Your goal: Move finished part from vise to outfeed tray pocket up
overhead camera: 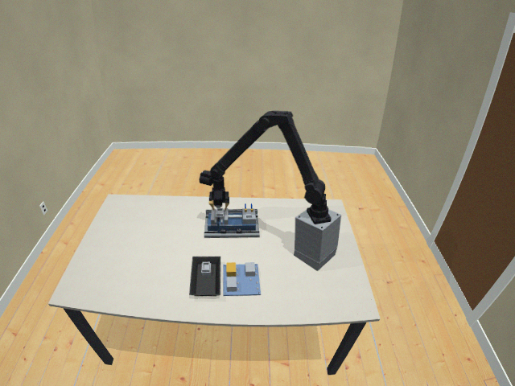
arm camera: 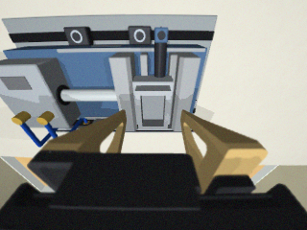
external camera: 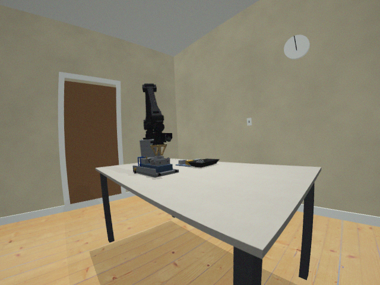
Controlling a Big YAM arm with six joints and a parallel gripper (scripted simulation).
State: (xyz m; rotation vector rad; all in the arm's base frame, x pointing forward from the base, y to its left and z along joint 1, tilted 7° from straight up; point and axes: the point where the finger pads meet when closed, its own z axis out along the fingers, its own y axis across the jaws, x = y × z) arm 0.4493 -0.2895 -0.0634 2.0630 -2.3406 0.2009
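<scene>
Right now my hand is 9 cm above the blue vise, 6 cm past it and 1 cm to the right of it. Also, from my hand: yellow block (35 cm to the left, 10 cm below, 1 cm behind); then blue plate (40 cm to the left, 12 cm below, 5 cm behind).
</scene>
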